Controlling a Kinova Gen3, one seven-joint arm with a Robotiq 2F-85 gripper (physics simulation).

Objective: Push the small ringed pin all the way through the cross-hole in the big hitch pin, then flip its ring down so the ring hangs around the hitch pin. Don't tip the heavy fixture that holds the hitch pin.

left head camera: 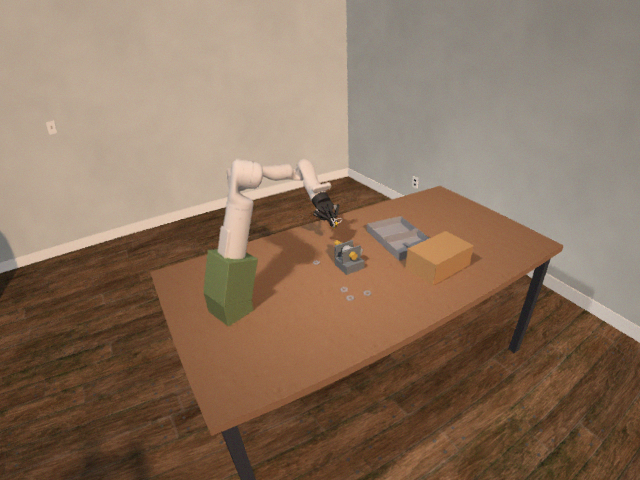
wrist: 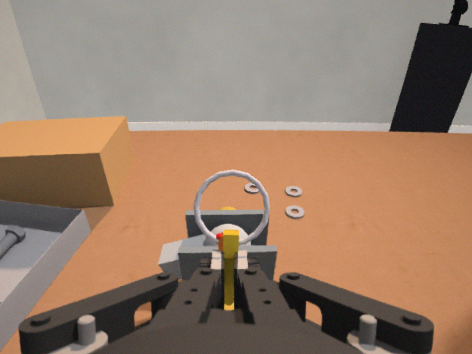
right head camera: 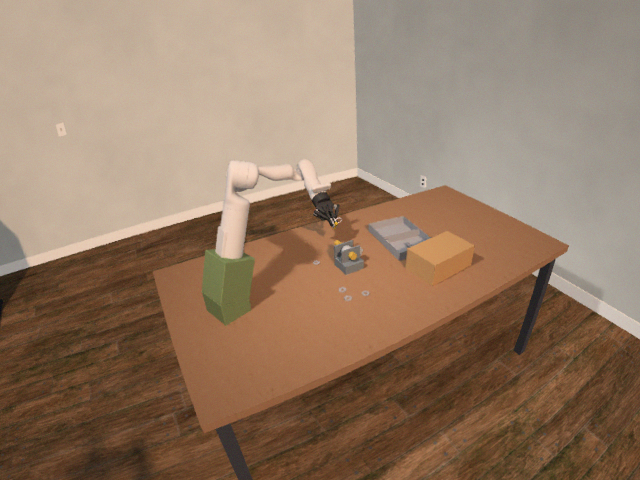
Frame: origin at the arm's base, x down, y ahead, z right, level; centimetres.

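Seen in the pictures: gripper, fingertip midpoint: [left head camera: 335,226] [wrist: 229,265] [right head camera: 335,226]; arm's base, link origin: [left head camera: 232,254] [right head camera: 230,254].
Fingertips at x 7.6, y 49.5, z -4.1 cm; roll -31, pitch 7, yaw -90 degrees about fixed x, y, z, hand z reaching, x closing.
Note:
Pixels of each thing's top centre, then the offset from my fingertips to it. "pt": a spot on its surface instead.
- small yellow ringed pin, top centre: [wrist: 230,190] dy -0.1, dx -5.2, dz +0.7 cm
- pin's pale ring, surface spot: [wrist: 232,172] pt dy -0.5, dx -5.1, dz +2.6 cm
- grey fixture, top centre: [wrist: 213,238] [right head camera: 348,243] [left head camera: 348,243] dy +0.6, dx +5.3, dz +7.8 cm
- yellow hitch pin, surface spot: [wrist: 228,208] [right head camera: 353,253] [left head camera: 353,253] pt dy -1.5, dx +6.5, dz +13.6 cm
- grey divided tray, top centre: [right head camera: 401,232] [left head camera: 400,232] dy +31.9, dx +10.7, dz +8.9 cm
- dark bolt, surface spot: [wrist: 15,234] pt dy +28.4, dx +13.0, dz +19.2 cm
- orange box, top centre: [wrist: 44,134] [right head camera: 441,246] [left head camera: 441,246] dy +28.5, dx +4.9, dz +35.6 cm
My gripper [left head camera: 333,222] [right head camera: 333,222] [wrist: 229,265] is shut on the small yellow ringed pin [wrist: 230,242]. The pin's pale ring [wrist: 232,172] stands up beyond the fingertips, with a small red spot beside its foot. The grey fixture [left head camera: 349,266] [right head camera: 349,266] [wrist: 192,260] stands upright on the table and holds the yellow hitch pin [left head camera: 353,255] [right head camera: 352,255] [wrist: 228,208], which has a white ball between the two plates. In the head views the gripper is above and behind the hitch pin's rear end, apart from it. In the wrist view that end and its cross-hole are hidden.
A grey divided tray [left head camera: 385,245] [right head camera: 385,245] [wrist: 50,270] holds a dark bolt [wrist: 15,234]. An orange box [left head camera: 439,258] [right head camera: 439,258] [wrist: 50,175] stands beside it. Several washers lie on the table, one [left head camera: 316,262] left of the fixture and others [left head camera: 344,289] [wrist: 295,212] in front of it.

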